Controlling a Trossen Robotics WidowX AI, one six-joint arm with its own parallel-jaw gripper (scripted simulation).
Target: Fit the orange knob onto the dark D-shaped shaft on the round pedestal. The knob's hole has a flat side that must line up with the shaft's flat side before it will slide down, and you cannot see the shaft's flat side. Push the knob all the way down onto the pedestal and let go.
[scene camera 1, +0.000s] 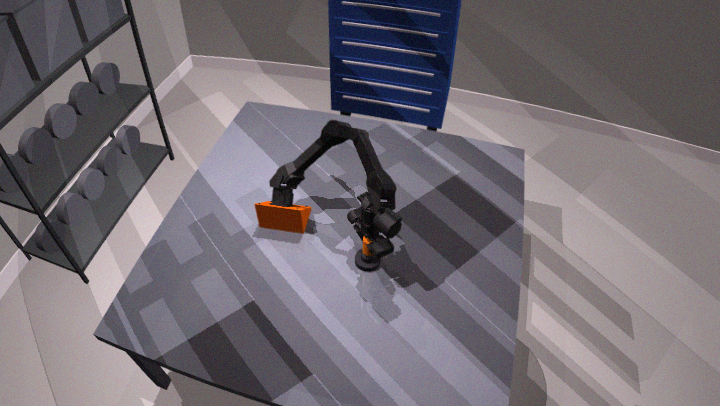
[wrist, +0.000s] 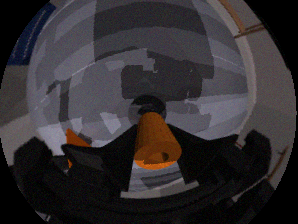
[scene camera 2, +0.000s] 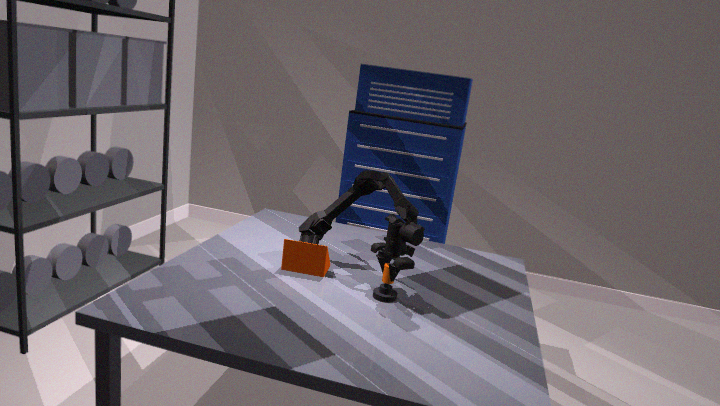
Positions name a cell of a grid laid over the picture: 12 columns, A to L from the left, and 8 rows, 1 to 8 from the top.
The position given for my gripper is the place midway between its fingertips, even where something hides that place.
My gripper (scene camera 2: G6) carries an orange knob (wrist: G6). Further things: a dark round pedestal (wrist: F4).
My gripper also shows in scene camera 1 (scene camera 1: G5) and in the wrist view (wrist: G5).
